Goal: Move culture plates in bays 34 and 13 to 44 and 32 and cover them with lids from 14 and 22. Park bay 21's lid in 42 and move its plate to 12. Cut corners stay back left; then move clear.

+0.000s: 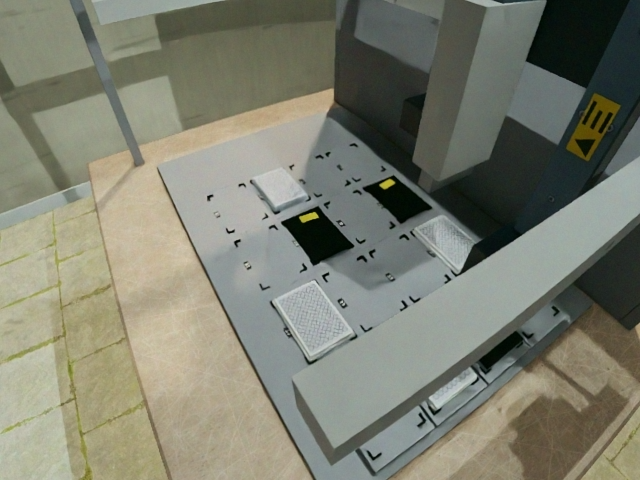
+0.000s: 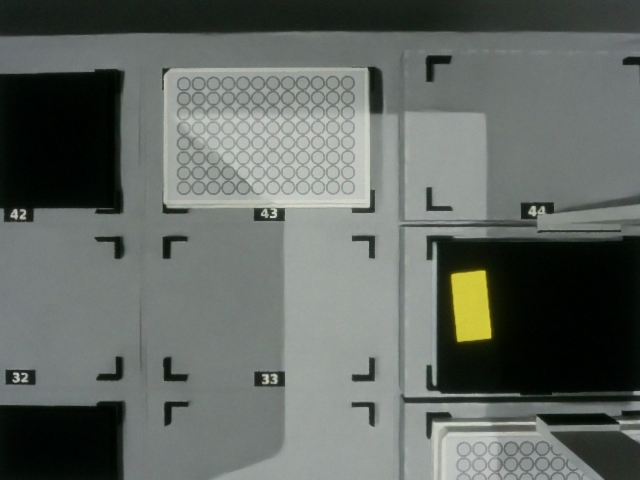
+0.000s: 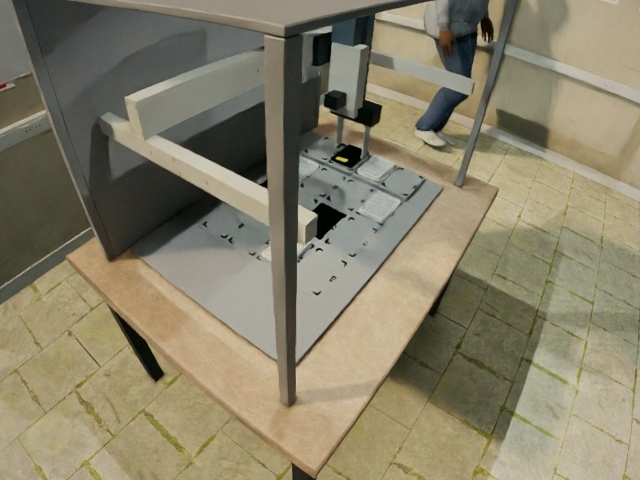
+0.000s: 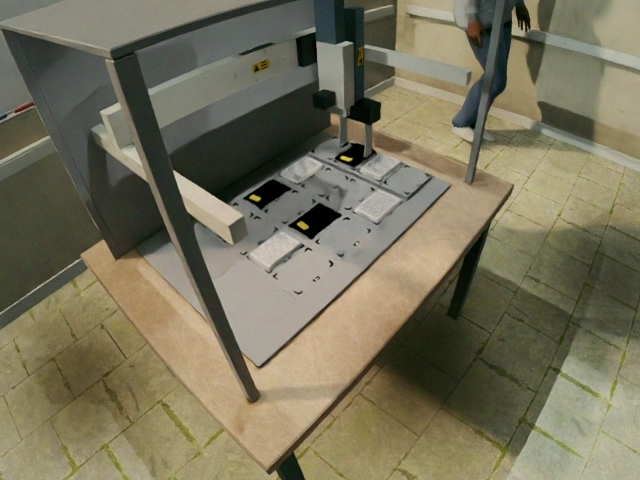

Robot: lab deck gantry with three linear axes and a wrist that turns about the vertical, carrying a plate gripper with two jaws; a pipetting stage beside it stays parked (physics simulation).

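Pixels of known places: gripper, fingertip midpoint: (image 2: pixel 571 323) (image 3: pixel 350 151) (image 4: pixel 355 150); robot's base, origin of the base link: (image 1: pixel 209 197) (image 3: pixel 317 293) (image 4: pixel 298 293).
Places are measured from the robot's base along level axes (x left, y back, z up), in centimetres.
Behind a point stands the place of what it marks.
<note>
My gripper (image 2: pixel 578 321) @(x 25.7, y -55.6, z 4.5 cm) (image 3: pixel 353 153) @(x 25.7, y -55.6, z 4.5 cm) (image 4: pixel 356 150) @(x 25.7, y -55.6, z 4.5 cm) is open, its jaws either side of a black lid (image 1: pixel 501 351) @(x 25.1, y -61.3, z 3.1 cm) with a yellow label at its left, in bay 34. A pale edge shows under that lid's left side. More black lids lie in bay 22 (image 1: pixel 323 240) @(x 15.0, y -25.6, z 0.8 cm) (image 2: pixel 56 444) @(x 17.1, y -25.7, z 0.8 cm) (image 4: pixel 316 219) @(x 14.6, y -22.8, z 0.8 cm) and bay 42 (image 1: pixel 400 201) @(x 35.8, y -24.6, z 0.8 cm) (image 2: pixel 56 139) @(x 36.4, y -25.9, z 0.8 cm) (image 4: pixel 268 195) @(x 34.7, y -21.9, z 0.8 cm). White plates sit in bay 13 (image 1: pixel 312 320) @(x 3.8, y -40.1, z 1.5 cm) (image 3: pixel 379 205) @(x 4.3, y -38.8, z 1.4 cm) (image 4: pixel 378 205) @(x 3.8, y -38.7, z 1.4 cm) and bay 21 (image 1: pixel 279 188) @(x 14.6, y -7.3, z 1.4 cm) (image 4: pixel 275 250) @(x 14.2, y -5.9, z 1.5 cm). Bays 44, 32, 12 and 14 hold no plate or lid.
A white plate (image 1: pixel 447 237) @(x 36.4, y -38.5, z 1.4 cm) (image 2: pixel 266 136) @(x 36.3, y -39.3, z 1.4 cm) (image 4: pixel 302 168) @(x 36.0, y -39.1, z 1.4 cm) sits in bay 43, its cut corner back left. Another white plate (image 1: pixel 454 390) @(x 14.7, y -61.4, z 2.9 cm) (image 2: pixel 496 459) @(x 17.5, y -52.5, z 2.9 cm) (image 3: pixel 377 167) @(x 14.3, y -55.1, z 2.9 cm) sits in bay 24. A light grey block (image 1: pixel 460 93) @(x 18.1, y -45.0, z 38.5 cm) (image 4: pixel 334 72) @(x 21.2, y -40.7, z 38.5 cm) hangs beside the gripper column.
</note>
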